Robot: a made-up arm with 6 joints.
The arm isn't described. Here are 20 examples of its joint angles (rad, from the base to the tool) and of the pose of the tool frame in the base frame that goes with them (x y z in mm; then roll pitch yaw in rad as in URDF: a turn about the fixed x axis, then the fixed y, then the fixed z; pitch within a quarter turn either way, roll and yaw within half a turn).
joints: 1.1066 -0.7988 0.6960 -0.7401 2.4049 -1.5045
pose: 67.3 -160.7 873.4 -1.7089 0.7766 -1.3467
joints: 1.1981 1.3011 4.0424 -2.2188 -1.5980 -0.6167
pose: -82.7 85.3 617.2 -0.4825 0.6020 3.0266
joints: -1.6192 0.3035 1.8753 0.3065 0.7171 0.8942
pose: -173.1 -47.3 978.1 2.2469 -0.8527 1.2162
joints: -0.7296 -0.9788 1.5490 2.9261 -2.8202 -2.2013
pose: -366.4 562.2 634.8 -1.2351 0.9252 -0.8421
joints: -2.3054 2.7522 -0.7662 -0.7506 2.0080 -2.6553
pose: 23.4 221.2 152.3 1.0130 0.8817 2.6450
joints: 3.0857 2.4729 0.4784 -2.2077 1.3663 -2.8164
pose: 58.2 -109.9 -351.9 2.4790 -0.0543 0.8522
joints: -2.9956 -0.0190 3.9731 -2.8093 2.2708 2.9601
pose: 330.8 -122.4 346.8 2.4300 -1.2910 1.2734
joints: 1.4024 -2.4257 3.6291 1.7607 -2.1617 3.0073
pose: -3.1 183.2 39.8 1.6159 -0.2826 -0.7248
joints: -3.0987 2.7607 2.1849 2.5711 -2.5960 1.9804
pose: -511.3 -172.7 -239.0 -2.9349 -0.9823 0.5721
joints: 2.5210 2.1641 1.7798 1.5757 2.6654 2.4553
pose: -599.0 427.1 48.2 2.4446 -0.3375 -1.1279
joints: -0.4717 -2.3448 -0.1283 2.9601 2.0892 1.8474
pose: -387.5 395.3 271.4 1.1846 -0.1186 -0.3131
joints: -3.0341 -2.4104 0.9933 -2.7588 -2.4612 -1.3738
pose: 655.8 -96.2 -75.9 -1.3704 0.3706 -2.7793
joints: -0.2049 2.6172 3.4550 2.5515 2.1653 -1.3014
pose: 395.0 69.8 274.4 -0.9546 1.0692 1.0774
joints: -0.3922 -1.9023 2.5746 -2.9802 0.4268 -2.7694
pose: -364.4 341.9 -259.2 2.7082 0.9106 2.8581
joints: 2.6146 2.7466 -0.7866 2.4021 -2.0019 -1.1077
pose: 164.1 -248.5 -66.5 2.5802 0.8945 1.2531
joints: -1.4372 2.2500 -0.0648 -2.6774 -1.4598 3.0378
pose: 153.6 59.1 -230.3 0.5321 0.7523 -0.7818
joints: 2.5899 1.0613 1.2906 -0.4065 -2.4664 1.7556
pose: -526.2 516.9 434.7 0.7804 0.8279 -0.9257
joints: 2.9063 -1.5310 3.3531 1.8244 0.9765 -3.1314
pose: 115.9 -74.0 -107.0 2.9256 0.6276 -1.6708
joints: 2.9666 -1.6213 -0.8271 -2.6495 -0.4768 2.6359
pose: 4.5 -161.0 436.8 -0.4757 -1.1611 -2.7410
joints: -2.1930 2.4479 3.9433 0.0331 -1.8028 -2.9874
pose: -296.3 -106.1 343.4 2.9848 0.3074 -2.2268
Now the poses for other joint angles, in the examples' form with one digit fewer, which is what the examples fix.
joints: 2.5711 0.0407 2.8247 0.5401 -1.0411 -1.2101
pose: 406 -78 654 2.993 -1.056 0.550
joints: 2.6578 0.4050 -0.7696 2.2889 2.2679 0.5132
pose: -427 91 264 -0.835 -0.409 -1.164
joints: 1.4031 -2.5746 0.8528 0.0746 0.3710 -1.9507
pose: 81 -592 -199 -1.281 0.656 -1.773
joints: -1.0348 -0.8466 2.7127 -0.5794 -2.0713 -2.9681
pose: -473 503 409 1.420 -1.047 0.251
